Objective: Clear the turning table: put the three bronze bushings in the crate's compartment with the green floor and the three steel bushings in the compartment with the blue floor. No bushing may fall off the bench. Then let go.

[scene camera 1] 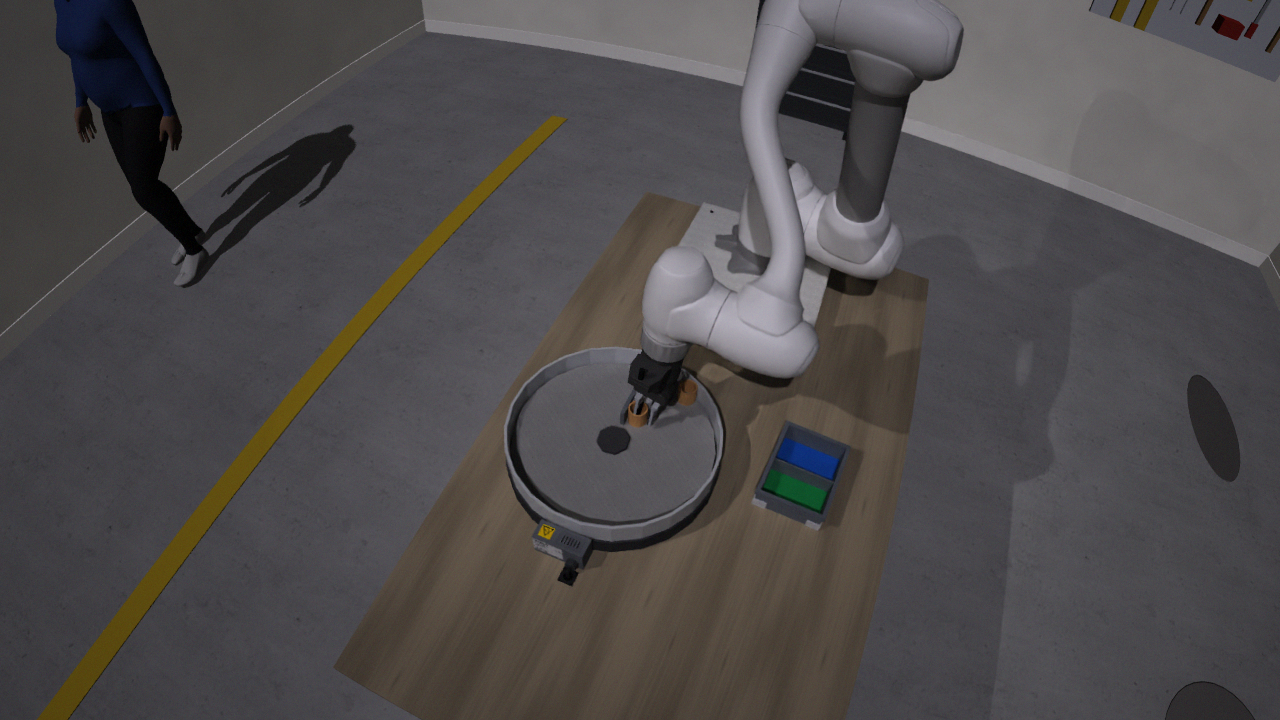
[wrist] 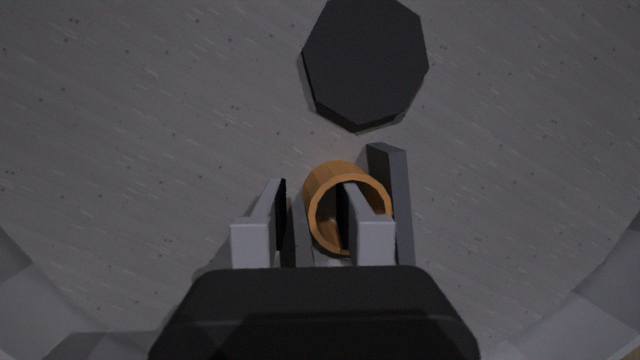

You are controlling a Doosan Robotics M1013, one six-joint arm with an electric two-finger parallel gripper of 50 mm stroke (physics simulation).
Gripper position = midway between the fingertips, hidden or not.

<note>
In view: my gripper (scene camera 1: 644, 417) and a crate (scene camera 1: 800, 480).
My gripper also shows in the wrist view (wrist: 311, 199).
</note>
